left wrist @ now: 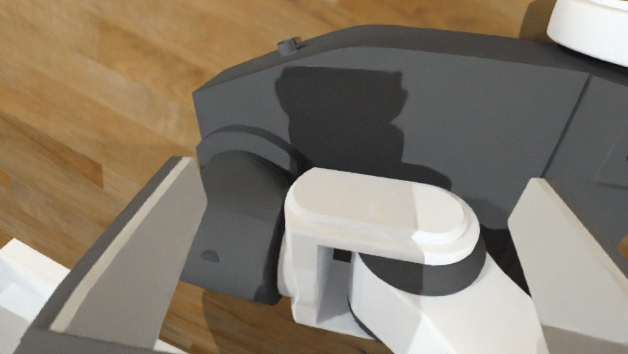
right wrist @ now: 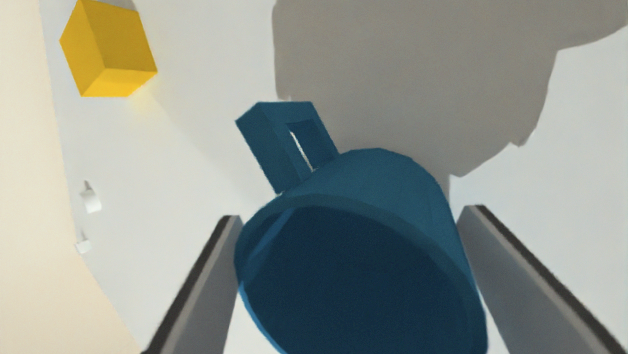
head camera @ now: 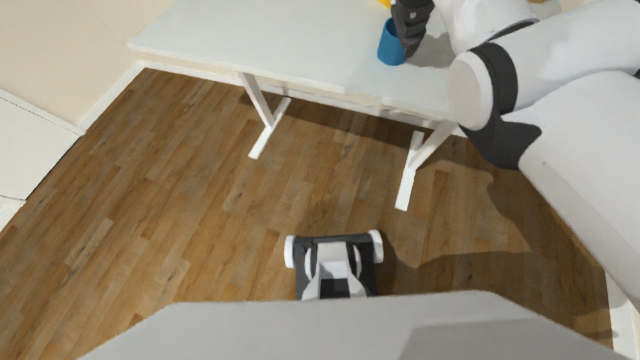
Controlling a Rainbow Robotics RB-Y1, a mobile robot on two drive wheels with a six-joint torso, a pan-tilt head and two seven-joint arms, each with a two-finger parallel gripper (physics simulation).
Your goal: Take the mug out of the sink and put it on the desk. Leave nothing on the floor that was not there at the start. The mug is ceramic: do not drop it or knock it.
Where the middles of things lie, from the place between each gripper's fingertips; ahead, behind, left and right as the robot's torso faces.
Scene:
I see my right gripper 1 cm to the right of the blue mug [head camera: 390, 52] and 1 cm above it.
The blue mug is 810 mm ahead of my left hand, 480 mm to the right of it and 530 mm above it.

